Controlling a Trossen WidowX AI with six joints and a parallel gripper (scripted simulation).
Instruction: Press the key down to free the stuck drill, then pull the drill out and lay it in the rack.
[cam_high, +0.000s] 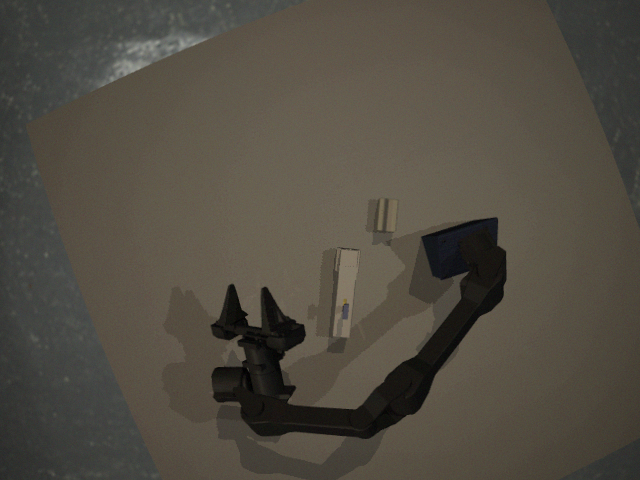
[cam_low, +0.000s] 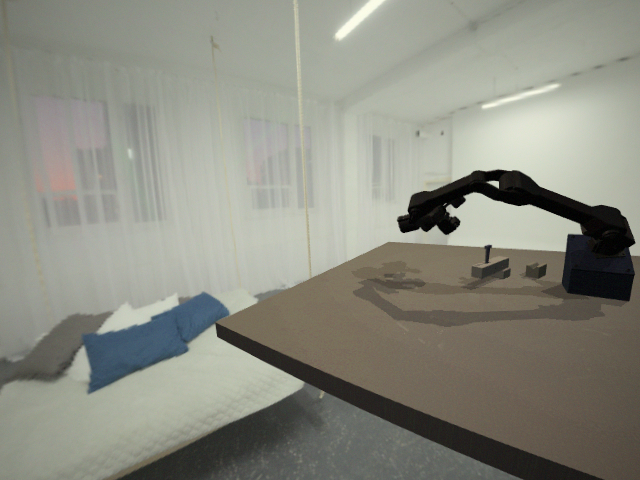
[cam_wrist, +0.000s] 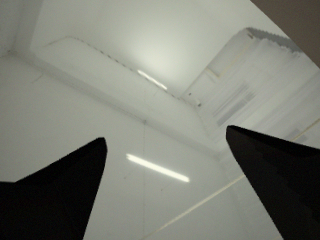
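Right now the blue key is 160 mm below my gripper tip, 130 mm to the left of it and 130 mm behind it. The rest, counted from my gripper tip: drill: 200 mm below, 160 mm behind, 90 mm to the left; then rack: 300 mm behind, 230 mm below; then block: 210 mm below, 150 mm behind, 100 mm to the left.
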